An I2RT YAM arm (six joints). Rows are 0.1 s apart.
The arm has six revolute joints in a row. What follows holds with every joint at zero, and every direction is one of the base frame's.
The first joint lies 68 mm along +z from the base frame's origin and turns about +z.
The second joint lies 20 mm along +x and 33.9 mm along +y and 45.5 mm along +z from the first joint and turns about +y.
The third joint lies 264 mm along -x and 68.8 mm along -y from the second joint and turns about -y.
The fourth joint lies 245 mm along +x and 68.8 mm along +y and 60 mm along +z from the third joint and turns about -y.
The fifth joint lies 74 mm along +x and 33.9 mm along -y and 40.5 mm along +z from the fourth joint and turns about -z.
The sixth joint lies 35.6 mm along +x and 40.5 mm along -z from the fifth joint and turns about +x.
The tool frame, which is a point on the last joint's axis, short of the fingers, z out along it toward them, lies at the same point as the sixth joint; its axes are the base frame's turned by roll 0, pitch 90 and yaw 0 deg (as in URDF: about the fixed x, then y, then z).
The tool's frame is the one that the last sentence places.
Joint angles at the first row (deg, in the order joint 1, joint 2, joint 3, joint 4, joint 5, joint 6):
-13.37 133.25 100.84 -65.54 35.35 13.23
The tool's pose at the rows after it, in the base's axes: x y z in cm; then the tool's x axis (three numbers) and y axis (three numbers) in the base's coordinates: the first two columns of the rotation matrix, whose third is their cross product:
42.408 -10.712 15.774 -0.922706 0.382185 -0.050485 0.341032 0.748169 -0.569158
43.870 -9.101 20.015 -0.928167 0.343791 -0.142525 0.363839 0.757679 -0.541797
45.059 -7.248 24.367 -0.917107 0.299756 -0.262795 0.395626 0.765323 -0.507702
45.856 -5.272 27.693 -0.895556 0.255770 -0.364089 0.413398 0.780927 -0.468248
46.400 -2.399 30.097 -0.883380 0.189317 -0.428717 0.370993 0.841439 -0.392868
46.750 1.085 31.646 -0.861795 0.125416 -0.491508 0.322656 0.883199 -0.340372
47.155 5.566 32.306 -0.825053 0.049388 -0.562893 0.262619 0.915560 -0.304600
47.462 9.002 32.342 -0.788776 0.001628 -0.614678 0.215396 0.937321 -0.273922
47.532 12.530 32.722 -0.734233 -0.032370 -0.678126 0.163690 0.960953 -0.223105
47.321 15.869 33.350 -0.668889 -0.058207 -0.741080 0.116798 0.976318 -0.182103
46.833 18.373 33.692 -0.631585 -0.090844 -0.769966 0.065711 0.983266 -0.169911
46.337 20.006 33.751 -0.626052 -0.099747 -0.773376 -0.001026 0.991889 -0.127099
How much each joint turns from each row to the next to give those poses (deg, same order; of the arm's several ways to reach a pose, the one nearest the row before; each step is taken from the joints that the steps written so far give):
1.84 -0.92 6.77 -4.46 -0.78 0.11
2.36 -1.07 8.00 -3.58 -0.51 0.03
2.54 -0.76 8.39 -1.99 0.00 0.02
2.53 -0.03 7.17 -0.85 -0.24 -0.09
3.35 0.01 5.29 0.24 -3.67 -1.44
4.15 0.00 3.14 1.48 -1.83 -0.31
5.35 0.00 0.60 4.42 -0.24 -0.15
3.96 0.39 -0.10 4.30 -0.27 0.02
3.93 0.11 -0.16 5.29 -0.94 0.17
3.74 0.02 0.00 5.36 -0.06 -0.06
2.87 0.04 0.00 2.91 -0.07 -0.83
1.72 0.00 0.00 0.85 -3.12 0.24

